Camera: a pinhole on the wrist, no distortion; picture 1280 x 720 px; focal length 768.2 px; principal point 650.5 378.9 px. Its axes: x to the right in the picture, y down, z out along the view. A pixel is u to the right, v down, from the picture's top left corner.
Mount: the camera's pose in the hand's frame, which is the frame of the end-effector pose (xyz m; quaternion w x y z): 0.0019 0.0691 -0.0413 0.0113 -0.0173 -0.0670 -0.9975
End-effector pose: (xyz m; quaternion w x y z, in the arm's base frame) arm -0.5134 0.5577 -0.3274 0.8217 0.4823 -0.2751 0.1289
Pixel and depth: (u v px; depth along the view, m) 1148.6 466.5 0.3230
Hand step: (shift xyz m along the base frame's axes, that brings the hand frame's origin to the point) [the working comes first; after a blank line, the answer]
In the camera's frame: 0.2094 0.0368 0.3230

-0.2892 -0.2049 0.0505
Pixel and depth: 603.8 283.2 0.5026
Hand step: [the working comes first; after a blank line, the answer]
In the camera's frame: -0.0306 -0.0626 0.5026

-0.2028 -0.2887 0.3425
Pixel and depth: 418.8 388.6 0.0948
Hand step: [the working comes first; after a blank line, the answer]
In the camera's frame: -0.0286 0.0012 0.0948

-0.0283 -0.0057 0.0978
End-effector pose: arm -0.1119 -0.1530 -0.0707 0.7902 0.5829 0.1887 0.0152
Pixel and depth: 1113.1 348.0 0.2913
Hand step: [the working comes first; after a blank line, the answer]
In the camera's frame: 0.1754 -0.0117 0.2913

-0.0499 -0.2335 0.2165
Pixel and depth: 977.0 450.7 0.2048
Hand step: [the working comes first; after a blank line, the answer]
In the camera's frame: 0.0870 0.0191 0.2048

-0.0046 -0.1478 0.1338
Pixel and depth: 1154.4 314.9 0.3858
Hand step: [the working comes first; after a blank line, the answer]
In the camera's frame: 0.2531 -0.0321 0.3858

-0.0838 -0.3275 0.2900
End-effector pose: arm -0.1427 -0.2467 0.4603 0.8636 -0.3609 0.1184 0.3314
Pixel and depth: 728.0 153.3 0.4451
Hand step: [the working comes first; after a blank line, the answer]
In the camera's frame: 0.0449 -0.1307 0.4451

-0.2064 0.3878 0.1467
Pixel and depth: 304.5 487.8 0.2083
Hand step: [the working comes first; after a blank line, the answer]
In the camera's frame: -0.0938 0.0295 0.2083

0.0261 0.2027 0.0340
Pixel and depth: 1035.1 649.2 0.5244
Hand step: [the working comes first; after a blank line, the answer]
In the camera's frame: 0.2625 0.1845 0.5244

-0.1652 0.2180 0.4967
